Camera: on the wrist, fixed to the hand. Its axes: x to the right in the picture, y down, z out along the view.
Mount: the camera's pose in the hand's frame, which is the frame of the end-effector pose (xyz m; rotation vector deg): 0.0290 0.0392 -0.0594 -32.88 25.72 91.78
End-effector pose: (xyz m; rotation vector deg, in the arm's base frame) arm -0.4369 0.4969 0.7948 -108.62 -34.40 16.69
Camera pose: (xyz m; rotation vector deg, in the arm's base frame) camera -0.3742 0.4536 0.7846 -142.35 79.79 39.54
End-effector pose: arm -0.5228 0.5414 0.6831 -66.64 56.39 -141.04
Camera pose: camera -0.5890 0.5265 0.6471 16.27 101.11 -61.56
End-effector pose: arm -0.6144 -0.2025 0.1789 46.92 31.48 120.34
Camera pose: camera -0.6908 -0.2083 0.1723 -14.53 33.45 -141.77
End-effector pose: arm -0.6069 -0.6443 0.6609 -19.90 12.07 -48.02
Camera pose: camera -0.5798 -0.6549 0.5898 -22.27 56.65 44.63
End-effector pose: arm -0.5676 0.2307 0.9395 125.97 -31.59 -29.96
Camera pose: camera -0.5207 0.2274 1.0003 44.27 -80.12 34.06
